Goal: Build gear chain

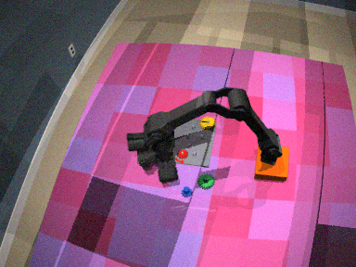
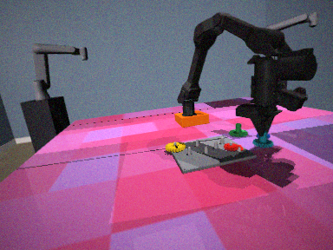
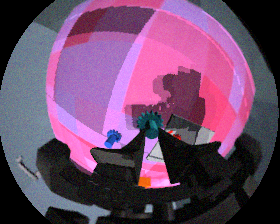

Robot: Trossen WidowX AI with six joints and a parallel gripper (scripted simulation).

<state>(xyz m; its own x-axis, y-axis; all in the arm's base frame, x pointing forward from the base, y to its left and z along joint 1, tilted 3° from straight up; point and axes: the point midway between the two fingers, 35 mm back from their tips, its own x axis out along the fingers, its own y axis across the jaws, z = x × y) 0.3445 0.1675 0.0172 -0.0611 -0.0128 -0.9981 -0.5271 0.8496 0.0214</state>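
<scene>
Now: the red gear 9 cm to the right of my gripper tip, 3 cm below it and 2 cm behind it. Also, from my gripper tip: blue gear 9 cm behind, 5 cm to the left, 3 cm below; then green gear 14 cm behind, 3 cm below, 1 cm to the right; then teal gear 1 cm below.
</scene>
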